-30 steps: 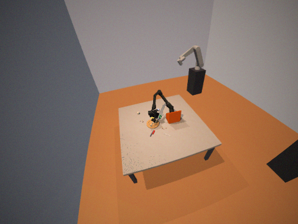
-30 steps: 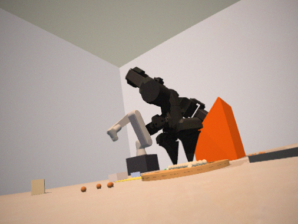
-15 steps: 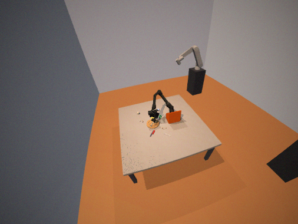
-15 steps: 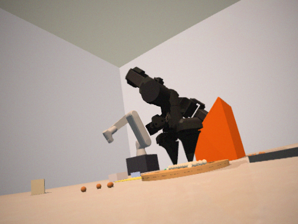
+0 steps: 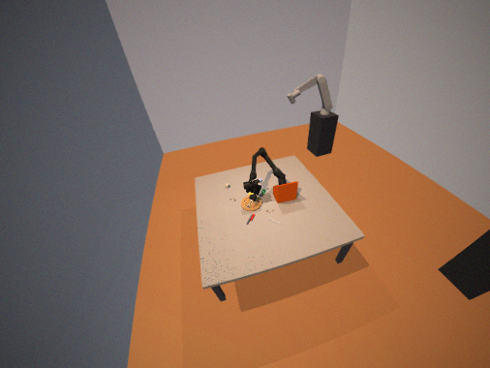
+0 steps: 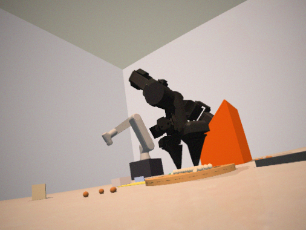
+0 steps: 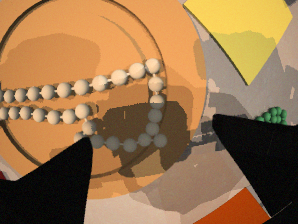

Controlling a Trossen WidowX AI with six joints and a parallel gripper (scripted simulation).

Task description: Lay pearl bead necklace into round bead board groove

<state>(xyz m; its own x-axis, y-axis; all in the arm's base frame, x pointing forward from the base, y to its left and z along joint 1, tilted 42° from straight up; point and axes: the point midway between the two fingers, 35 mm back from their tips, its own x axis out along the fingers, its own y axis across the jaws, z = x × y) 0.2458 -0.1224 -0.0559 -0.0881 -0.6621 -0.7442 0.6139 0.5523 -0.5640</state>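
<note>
Now: the round wooden bead board 6 cm ahead of my gripper tip, 3 cm to the left of it and 1 cm below it. Also, from my gripper tip: tan cube 30 cm to the right, 23 cm ahead; then yellow flat piece 14 cm to the right, 2 cm below; then red-handled tool 20 cm to the left, 12 cm ahead, 2 cm below.
</note>
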